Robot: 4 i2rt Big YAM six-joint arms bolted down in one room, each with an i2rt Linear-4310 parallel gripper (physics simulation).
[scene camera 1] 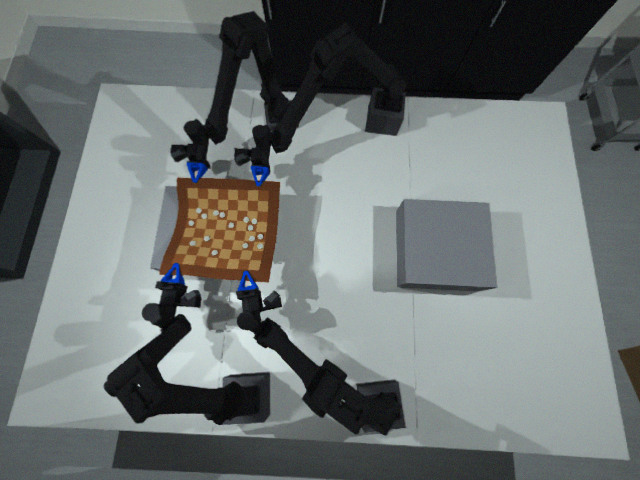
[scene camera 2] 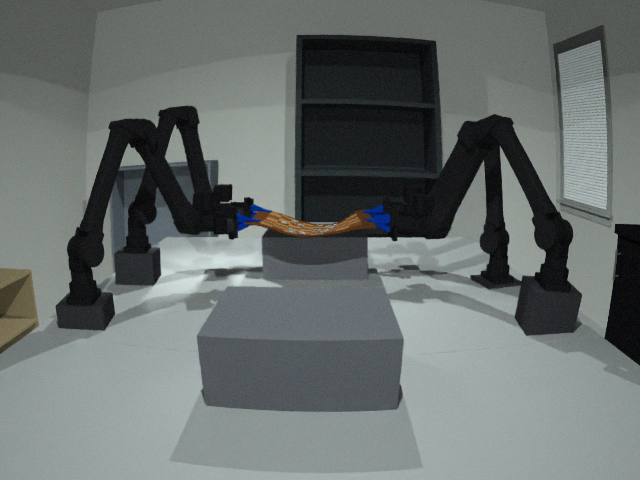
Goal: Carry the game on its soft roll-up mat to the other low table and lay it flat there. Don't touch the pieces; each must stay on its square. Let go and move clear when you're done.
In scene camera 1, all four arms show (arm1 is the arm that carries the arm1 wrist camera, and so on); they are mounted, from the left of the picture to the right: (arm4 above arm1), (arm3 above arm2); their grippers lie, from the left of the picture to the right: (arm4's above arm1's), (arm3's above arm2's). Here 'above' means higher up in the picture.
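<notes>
The brown checkered mat (scene camera 1: 273, 227) (scene camera 2: 273, 221) is held up at its upper and lower edges in scene camera 1 and sags in the middle. It hangs over the left low table (scene camera 1: 165, 222) (scene camera 2: 315, 266). White pieces (scene camera 1: 231, 225) stand on it, mostly across the middle rows, some close together; exact squares are hard to tell. Arm1's gripper (scene camera 1: 174, 269) and arm2's gripper (scene camera 1: 247, 277) are shut on the lower edge. Arm4's gripper (scene camera 1: 196, 176) and arm3's gripper (scene camera 1: 259, 179) are shut on the upper edge. The other low table (scene camera 1: 447, 242) (scene camera 2: 299, 372) bears nothing.
Dark arm bases (scene camera 1: 385, 116) (scene camera 2: 547, 304) stand along both long sides of the white floor platform (scene camera 1: 537, 361). A black cabinet (scene camera 1: 439, 46) stands behind the upper arms, a cart at the upper right. A dark shelf unit (scene camera 2: 298, 129) stands against the back wall.
</notes>
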